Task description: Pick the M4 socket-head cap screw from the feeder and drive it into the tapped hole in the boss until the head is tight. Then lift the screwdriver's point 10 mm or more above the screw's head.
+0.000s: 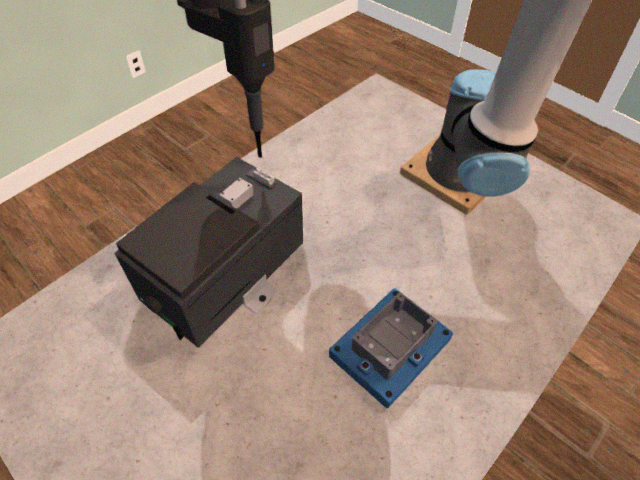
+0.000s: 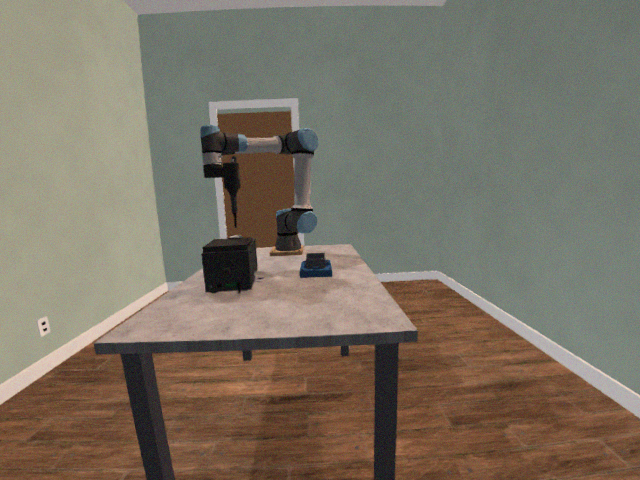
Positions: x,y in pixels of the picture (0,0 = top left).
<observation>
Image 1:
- black screw feeder: 268,207
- blue fixture plate: 373,383
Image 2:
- black screw feeder: 241,263
</observation>
